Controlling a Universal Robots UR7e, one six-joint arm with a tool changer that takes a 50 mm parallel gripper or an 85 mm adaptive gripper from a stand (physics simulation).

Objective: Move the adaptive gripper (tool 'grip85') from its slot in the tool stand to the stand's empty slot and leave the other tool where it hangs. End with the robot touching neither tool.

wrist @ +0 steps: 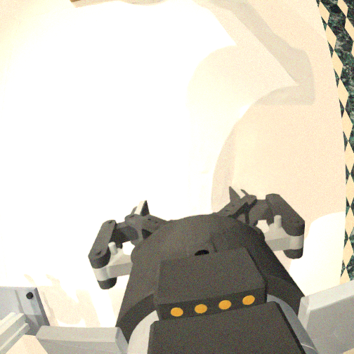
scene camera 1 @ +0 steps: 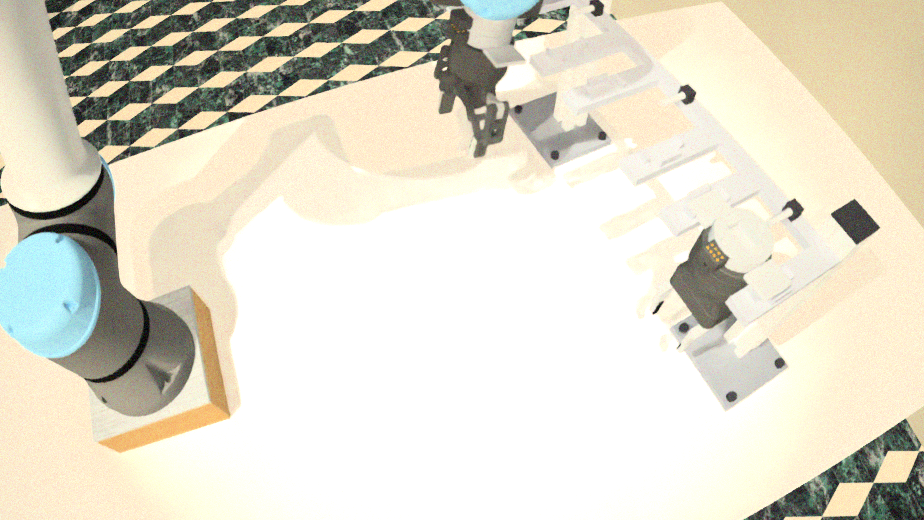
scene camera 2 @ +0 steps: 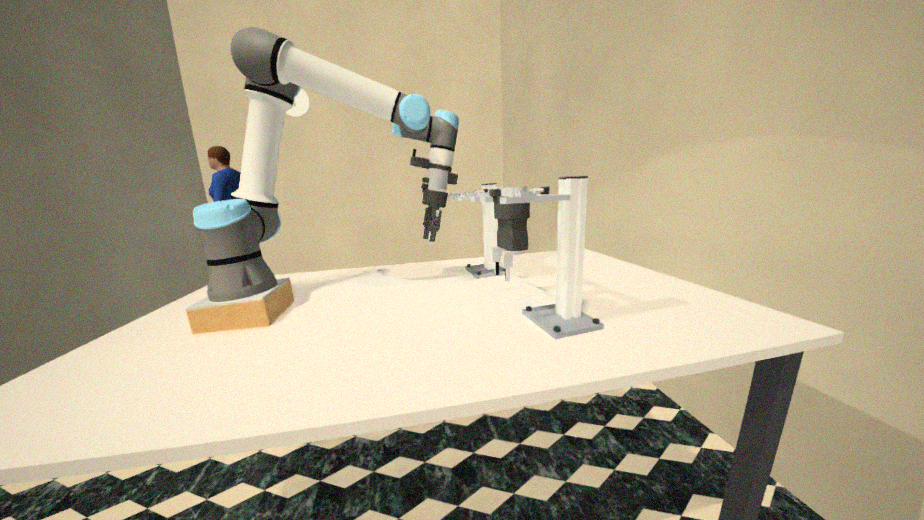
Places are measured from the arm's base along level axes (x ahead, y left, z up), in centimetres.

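Pixels of known places: hand at its tool point: (scene camera 2: pixel 436 185); arm's base at its link origin: (scene camera 1: pixel 144 361) (scene camera 2: pixel 244 290).
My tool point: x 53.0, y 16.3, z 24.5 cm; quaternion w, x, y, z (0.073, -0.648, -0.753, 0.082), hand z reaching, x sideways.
Ahead of a thing's pixels: the offset from my tool point to its top centre. "*": to the spot under its first point. Level surfaces: height alone.
The adaptive gripper, my gripper (scene camera 1: pixel 462 127) (scene camera 2: pixel 429 238) (wrist: pixel 189 200), is coupled to the arm and hangs upright with its fingers apart and empty. It is in front of the far slot of the tool stand (scene camera 1: pixel 737 151) (scene camera 2: pixel 571 245), close to the fork tips; whether it touches them is unclear. Its pale side wings show in the wrist view, left and right of its body. The middle slot is empty, with one fork arm (scene camera 1: pixel 669 160) on its near side. The other tool {dx +12.9, dy -34.5, dz -1.6 cm} (scene camera 1: pixel 709 278) (scene camera 2: pixel 512 226), the parallel gripper, hangs upright in the near slot.
The stand's near base plate {* dx +22.5, dy -43.1, dz -30.4 cm} (scene camera 1: pixel 743 381) (scene camera 2: pixel 562 328) and far base plate {* dx +13.0, dy +3.6, dz -30.4 cm} (scene camera 1: pixel 549 145) are bolted to the white table {dz -31.6 cm} (scene camera 1: pixel 400 478) (scene camera 2: pixel 362 388). The robot's base block (scene camera 1: pixel 216 368) (scene camera 2: pixel 226 320) stands opposite. A person in blue (scene camera 2: pixel 223 184) is behind the arm.
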